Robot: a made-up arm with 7 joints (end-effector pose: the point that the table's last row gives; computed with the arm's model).
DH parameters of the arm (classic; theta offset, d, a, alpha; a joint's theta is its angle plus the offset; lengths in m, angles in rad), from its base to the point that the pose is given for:
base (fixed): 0 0.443 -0.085 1.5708
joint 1: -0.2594 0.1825 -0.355 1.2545
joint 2: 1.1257 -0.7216 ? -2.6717
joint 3: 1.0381 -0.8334 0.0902 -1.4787
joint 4: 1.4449 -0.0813 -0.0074 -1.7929
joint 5: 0 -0.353 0.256 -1.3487
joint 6: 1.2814 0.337 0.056 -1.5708
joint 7: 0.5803 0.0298 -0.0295 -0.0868
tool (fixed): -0.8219 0.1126 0 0
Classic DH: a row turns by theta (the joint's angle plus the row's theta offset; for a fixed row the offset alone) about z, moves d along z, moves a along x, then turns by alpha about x.
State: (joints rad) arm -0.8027 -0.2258 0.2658 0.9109 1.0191 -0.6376 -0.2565
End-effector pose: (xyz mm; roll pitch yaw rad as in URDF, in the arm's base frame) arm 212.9 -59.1 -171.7 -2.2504 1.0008 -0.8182
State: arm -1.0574 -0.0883 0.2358 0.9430 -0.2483 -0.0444 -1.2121
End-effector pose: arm -321.7 -256.0 -92.3 -2.2416 0.3491 -1.6666
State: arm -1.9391 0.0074 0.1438 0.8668 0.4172 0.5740 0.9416
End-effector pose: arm -419.2 -439.7 68.0 1.9668 0.3585 2.1552
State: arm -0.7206 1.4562 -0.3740 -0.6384 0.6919 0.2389 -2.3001
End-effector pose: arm -192.2 -498.9 1264.2 1.8714 0.5919 2.5992
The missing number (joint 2, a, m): 0.0882
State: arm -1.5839 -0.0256 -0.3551 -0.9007 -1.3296 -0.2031 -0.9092
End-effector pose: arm 77.4 -229.1 -95.3 -1.1587 1.1564 -2.0437
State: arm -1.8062 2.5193 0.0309 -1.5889 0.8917 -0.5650 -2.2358
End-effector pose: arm 357.5 138.1 940.5 2.8156 0.0100 -2.8010
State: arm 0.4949 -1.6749 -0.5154 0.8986 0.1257 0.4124 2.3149
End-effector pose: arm -53.1 324.1 -144.2 0.4120 -0.3478 3.1187
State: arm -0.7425 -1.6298 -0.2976 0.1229 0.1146 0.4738 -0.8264
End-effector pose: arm -353.9 474.6 303.8 0.4245 1.0179 0.2130
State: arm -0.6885 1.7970 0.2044 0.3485 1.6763 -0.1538 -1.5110
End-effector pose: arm 85.6 -788.5 1282.7 2.1953 -0.3606 1.0501
